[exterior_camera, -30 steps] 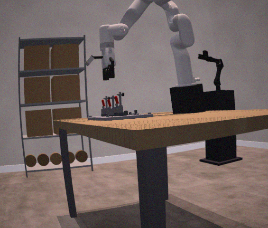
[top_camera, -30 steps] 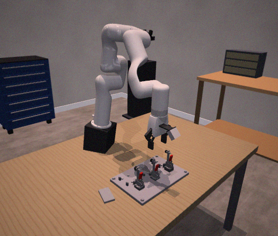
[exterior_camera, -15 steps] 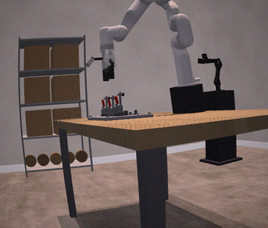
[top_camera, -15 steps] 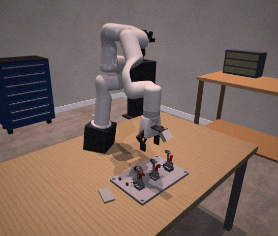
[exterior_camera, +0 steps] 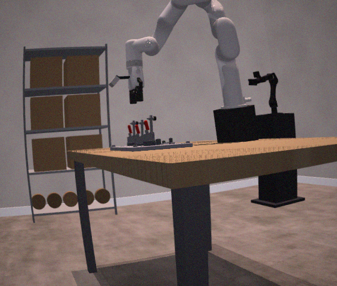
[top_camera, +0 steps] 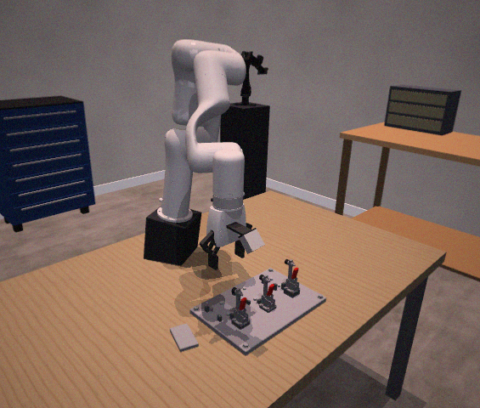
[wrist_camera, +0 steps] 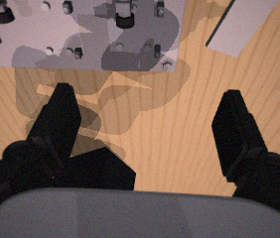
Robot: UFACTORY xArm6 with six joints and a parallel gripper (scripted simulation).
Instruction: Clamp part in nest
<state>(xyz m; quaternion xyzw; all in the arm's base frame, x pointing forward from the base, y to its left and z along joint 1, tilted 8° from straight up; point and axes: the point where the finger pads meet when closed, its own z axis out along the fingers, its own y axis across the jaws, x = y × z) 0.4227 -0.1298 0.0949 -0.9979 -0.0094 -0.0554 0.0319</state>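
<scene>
Right now my hand is 21 cm above the grey block part, 12 cm to the left of it and 3 cm past it. Round my hand: grey fixture plate 21 cm below, 13 cm to the left.
</scene>
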